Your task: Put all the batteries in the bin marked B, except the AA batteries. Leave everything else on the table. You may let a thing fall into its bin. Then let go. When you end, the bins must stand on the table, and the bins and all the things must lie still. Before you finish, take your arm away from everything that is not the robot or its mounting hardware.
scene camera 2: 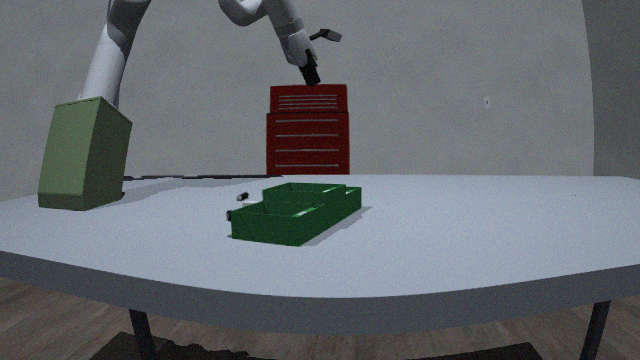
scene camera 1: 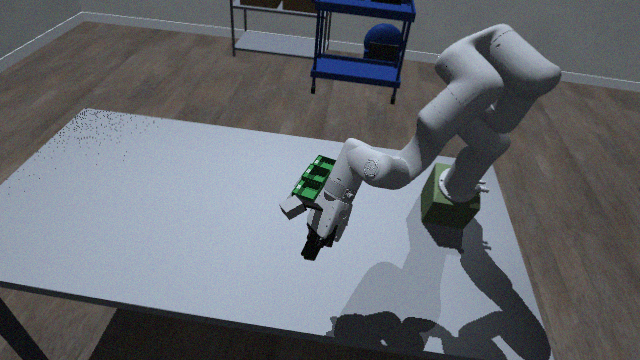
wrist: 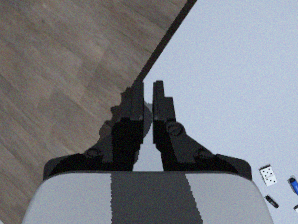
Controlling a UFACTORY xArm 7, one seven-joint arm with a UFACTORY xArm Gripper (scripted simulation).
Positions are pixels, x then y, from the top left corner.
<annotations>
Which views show the green bin tray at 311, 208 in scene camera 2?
Scene camera 2 and scene camera 1 only.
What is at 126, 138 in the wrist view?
My gripper.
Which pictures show my gripper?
Scene camera 2, scene camera 1 and the wrist view: all of them.
</annotations>
